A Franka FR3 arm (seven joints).
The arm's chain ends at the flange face. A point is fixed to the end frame.
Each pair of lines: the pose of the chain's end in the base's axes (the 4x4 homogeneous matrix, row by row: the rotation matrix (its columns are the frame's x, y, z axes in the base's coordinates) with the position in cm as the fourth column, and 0 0 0 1 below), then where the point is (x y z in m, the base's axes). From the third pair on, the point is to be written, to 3 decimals.
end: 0.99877, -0.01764, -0.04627, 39.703; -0.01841, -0.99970, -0.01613, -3.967; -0.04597, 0.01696, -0.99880, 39.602; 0, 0, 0, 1
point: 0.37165 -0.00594 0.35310
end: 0.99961, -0.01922, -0.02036, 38.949; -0.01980, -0.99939, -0.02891, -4.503; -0.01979, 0.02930, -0.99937, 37.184; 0, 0, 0, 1
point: 0.36527 -0.01183 0.32785
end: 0.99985, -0.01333, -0.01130, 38.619; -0.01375, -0.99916, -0.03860, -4.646; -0.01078, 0.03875, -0.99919, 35.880; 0, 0, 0, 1
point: 0.362 -0.014 0.314
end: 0.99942, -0.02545, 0.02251, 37.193; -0.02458, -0.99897, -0.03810, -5.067; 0.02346, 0.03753, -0.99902, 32.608; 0, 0, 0, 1
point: 0.350 -0.018 0.281
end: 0.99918, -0.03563, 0.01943, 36.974; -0.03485, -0.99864, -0.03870, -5.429; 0.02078, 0.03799, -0.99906, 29.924; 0, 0, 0, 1
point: 0.348 -0.021 0.254
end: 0.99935, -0.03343, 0.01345, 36.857; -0.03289, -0.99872, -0.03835, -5.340; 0.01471, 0.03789, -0.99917, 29.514; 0, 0, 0, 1
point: 0.346 -0.020 0.250
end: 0.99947, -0.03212, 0.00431, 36.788; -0.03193, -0.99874, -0.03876, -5.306; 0.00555, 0.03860, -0.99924, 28.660; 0, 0, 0, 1
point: 0.345 -0.020 0.242
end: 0.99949, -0.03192, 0.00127, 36.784; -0.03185, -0.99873, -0.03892, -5.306; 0.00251, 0.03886, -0.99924, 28.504; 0, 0, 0, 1
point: 0.345 -0.020 0.240
